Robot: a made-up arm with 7 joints.
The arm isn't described. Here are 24 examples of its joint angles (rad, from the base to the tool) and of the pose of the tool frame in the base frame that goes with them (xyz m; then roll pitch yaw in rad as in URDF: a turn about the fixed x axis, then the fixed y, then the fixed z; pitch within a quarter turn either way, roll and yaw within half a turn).
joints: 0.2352 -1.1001 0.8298 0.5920 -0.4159 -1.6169 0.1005
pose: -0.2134 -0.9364 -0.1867 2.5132 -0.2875 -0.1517
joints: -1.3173 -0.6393 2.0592 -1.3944 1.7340 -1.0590 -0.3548
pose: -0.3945 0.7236 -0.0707 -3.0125 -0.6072 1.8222
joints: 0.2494 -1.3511 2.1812 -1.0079 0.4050 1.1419 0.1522
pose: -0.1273 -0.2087 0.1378 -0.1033 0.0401 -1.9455
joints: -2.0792 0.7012 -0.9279 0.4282 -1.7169 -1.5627 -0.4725
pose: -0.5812 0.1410 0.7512 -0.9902 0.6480 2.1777
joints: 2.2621 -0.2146 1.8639 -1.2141 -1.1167 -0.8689 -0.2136
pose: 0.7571 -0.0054 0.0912 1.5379 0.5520 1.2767
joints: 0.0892 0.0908 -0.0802 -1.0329 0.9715 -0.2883 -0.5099
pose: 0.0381 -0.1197 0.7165 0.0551 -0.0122 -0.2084
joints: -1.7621 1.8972 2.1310 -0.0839 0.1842 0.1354 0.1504
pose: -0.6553 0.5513 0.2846 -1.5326 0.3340 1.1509
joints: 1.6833 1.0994 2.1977 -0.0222 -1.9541 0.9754 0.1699
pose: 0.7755 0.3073 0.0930 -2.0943 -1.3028 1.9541
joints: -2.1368 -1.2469 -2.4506 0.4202 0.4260 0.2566 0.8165
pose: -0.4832 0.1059 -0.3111 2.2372 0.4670 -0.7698
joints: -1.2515 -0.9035 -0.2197 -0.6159 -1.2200 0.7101 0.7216
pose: -0.5704 0.0823 0.4914 0.2700 1.2345 -0.2278
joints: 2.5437 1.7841 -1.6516 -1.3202 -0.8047 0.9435 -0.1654
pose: -0.0105 0.1779 0.1453 -1.1304 -0.9220 -1.2793
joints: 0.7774 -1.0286 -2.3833 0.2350 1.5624 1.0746 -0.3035
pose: 0.2152 0.3063 -0.1789 1.9573 0.7524 2.4512
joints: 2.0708 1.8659 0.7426 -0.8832 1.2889 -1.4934 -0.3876
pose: 0.4528 -0.4621 0.2645 -0.3670 0.5074 -2.2966
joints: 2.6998 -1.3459 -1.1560 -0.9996 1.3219 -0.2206 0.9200
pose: 0.0372 0.9051 0.1607 1.0411 0.3145 2.1872
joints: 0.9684 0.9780 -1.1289 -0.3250 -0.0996 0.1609 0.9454
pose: -0.1161 0.3140 0.4886 -1.3685 0.0783 0.8955
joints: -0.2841 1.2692 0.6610 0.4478 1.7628 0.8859 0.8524
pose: -0.6172 -0.0289 0.1493 -1.8892 -0.3800 -3.0036
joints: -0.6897 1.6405 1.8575 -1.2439 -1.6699 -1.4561 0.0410
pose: -0.9953 0.1240 0.1927 1.5164 -0.8094 -1.7430
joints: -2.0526 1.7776 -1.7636 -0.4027 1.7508 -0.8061 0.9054
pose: 0.1002 0.1371 0.5051 -0.7027 -1.1915 -1.4272
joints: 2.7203 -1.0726 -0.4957 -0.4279 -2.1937 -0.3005 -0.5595
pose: 0.3808 0.9159 0.1305 3.0959 -0.0391 0.3044
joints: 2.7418 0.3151 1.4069 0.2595 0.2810 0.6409 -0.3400
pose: 0.4965 0.3833 0.1899 -1.8121 -1.1405 -2.0834
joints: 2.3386 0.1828 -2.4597 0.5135 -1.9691 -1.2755 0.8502
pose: 0.2241 0.9074 -0.2978 -2.6966 0.5017 0.2187
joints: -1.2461 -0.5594 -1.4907 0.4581 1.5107 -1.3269 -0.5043
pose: -0.6795 -0.3768 -0.1829 3.1180 -0.0771 -1.3234
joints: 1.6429 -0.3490 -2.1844 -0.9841 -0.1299 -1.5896 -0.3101
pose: 0.4717 0.7103 -0.2535 -1.8582 0.5237 -0.9944
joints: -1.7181 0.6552 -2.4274 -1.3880 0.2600 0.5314 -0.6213
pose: -0.5386 0.2262 0.1188 3.0339 -0.7341 2.8292
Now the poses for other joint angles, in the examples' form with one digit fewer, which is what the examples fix.
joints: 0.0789 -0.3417 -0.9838 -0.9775 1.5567 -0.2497 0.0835
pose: 0.353 -0.288 0.530 0.532 0.034 -0.051
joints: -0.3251 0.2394 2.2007 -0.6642 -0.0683 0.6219 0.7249
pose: -0.306 -0.017 -0.147 2.388 -0.620 2.675
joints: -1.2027 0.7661 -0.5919 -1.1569 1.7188 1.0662 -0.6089
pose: 0.019 -0.210 0.406 -1.614 -0.713 -1.406
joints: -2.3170 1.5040 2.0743 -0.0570 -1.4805 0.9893 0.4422
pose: -0.558 0.645 0.225 3.080 -0.536 -0.788
